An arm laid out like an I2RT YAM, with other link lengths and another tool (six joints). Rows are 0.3 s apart.
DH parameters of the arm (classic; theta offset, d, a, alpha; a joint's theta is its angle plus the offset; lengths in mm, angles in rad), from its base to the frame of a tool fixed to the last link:
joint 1: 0 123.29 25.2 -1.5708
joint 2: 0 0 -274.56 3.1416
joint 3: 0.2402 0 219.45 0
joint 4: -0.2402 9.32 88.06 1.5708
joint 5: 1.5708 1.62 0 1.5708
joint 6: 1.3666 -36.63 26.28 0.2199
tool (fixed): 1.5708 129.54 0 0
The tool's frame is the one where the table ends.
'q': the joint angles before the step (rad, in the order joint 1, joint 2, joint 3, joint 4, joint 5, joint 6). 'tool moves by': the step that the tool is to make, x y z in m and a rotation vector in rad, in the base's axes. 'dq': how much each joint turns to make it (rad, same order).
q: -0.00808 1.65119 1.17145 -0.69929 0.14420 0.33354
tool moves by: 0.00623 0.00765 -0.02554 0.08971 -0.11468 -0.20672
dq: 0.00270 0.01532 -0.10751 0.20351 0.00556 0.23043
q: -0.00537 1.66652 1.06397 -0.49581 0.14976 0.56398
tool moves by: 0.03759 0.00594 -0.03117 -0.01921 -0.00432 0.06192
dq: 0.02213 0.16701 0.04670 0.13116 -0.00122 -0.04467
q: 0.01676 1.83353 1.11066 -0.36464 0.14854 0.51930
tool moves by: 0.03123 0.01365 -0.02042 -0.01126 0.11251 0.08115
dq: 0.03648 0.18332 0.18935 -0.11260 -0.01198 -0.04411
